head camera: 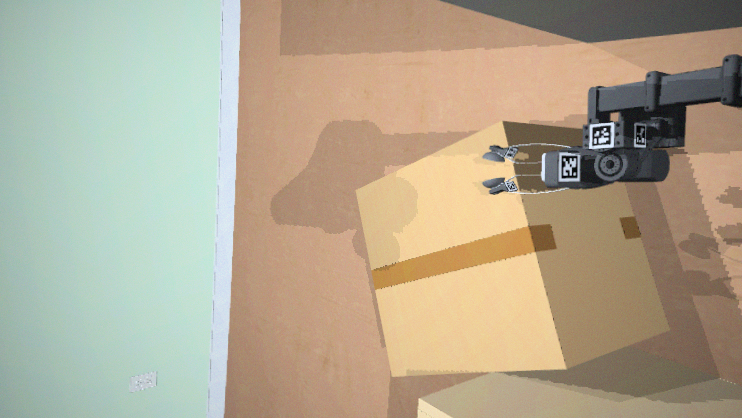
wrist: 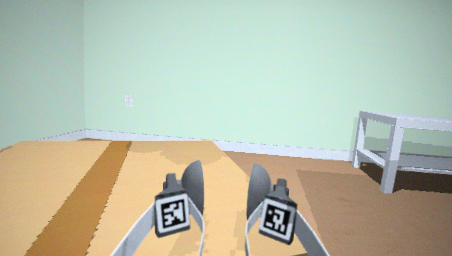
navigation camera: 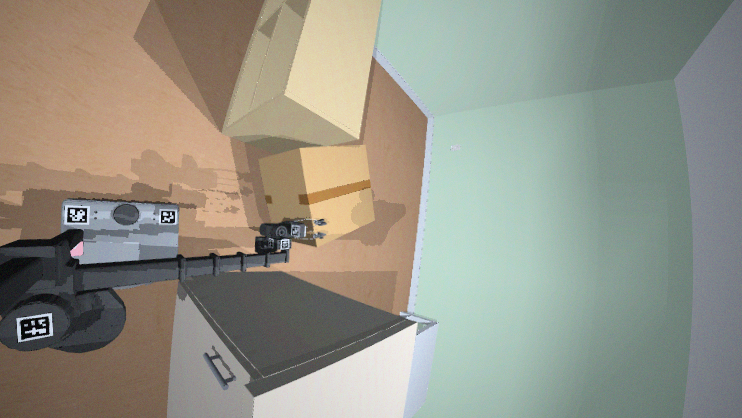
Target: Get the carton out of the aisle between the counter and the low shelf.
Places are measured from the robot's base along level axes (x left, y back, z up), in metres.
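Pixels of known places: gripper, fingertip midpoint: (head camera: 484, 170) (navigation camera: 325, 228); robot's base at its link origin: (navigation camera: 126, 213).
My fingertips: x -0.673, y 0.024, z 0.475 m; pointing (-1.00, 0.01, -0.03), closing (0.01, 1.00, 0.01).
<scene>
Ahead of a thing's pixels: the offset from my fingertips to its top centre. "pt": to the spot under its first point.
A tan carton @(dx -0.170, dy -0.190, dz -0.068 m) (head camera: 467, 321) (navigation camera: 337, 168) (wrist: 145, 175) with brown tape stands on the floor, turned at an angle, between the dark-topped counter (head camera: 612, 18) (navigation camera: 290, 316) and the beige low shelf (head camera: 498, 399) (navigation camera: 324, 62). It stands close to the shelf's end; whether they touch is hard to tell. My gripper (head camera: 493, 169) (navigation camera: 320, 228) (wrist: 226, 180) is open and empty. It points toward the green wall, over the carton's top near the counter-side corner. The gap between fingers and top is hard to judge.
The green wall (head camera: 103, 181) (navigation camera: 519, 233) (wrist: 250, 65) with its white baseboard @(pt dx -1.925, dy -0.252, dz -0.408 m) (head camera: 220, 233) stands beyond the carton. A pale frame table (wrist: 392, 160) stands at the right in the wrist view. My arm (navigation camera: 223, 262) extends past the counter's edge from my base (navigation camera: 119, 249).
</scene>
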